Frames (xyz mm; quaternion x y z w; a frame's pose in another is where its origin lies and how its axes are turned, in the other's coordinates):
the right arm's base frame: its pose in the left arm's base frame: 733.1 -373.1 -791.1 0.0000 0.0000 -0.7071 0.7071
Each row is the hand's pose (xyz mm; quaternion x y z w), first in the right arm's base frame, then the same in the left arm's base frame.
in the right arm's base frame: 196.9 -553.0 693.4 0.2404 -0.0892 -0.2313 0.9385
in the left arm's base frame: 180.1 -570.0 -97.7 0.1069 -0.2331 -0.8272 0.5001
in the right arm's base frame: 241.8 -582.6 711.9 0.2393 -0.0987 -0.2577 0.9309
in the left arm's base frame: 150.5 -614.9 -79.2 0.0994 -0.2390 -0.8405 0.4760
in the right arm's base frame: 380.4 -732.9 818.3 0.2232 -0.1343 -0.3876 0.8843
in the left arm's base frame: 0.2 -753.5 27.2 0.0629 -0.2528 -0.8993 0.3512
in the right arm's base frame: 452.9 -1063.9 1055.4 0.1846 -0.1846 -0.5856 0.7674
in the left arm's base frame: -330.8 -826.0 264.3 0.0000 -0.2611 -0.9567 0.1286
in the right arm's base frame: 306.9 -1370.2 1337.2 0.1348 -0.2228 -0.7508 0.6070
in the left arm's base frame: -637.1 -680.0 546.1 0.0622 0.2529 0.9601 0.1017
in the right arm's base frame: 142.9 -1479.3 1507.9 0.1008 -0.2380 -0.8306 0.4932
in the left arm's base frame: -746.2 -516.0 716.8 0.0970 0.2396 0.9361 0.2386
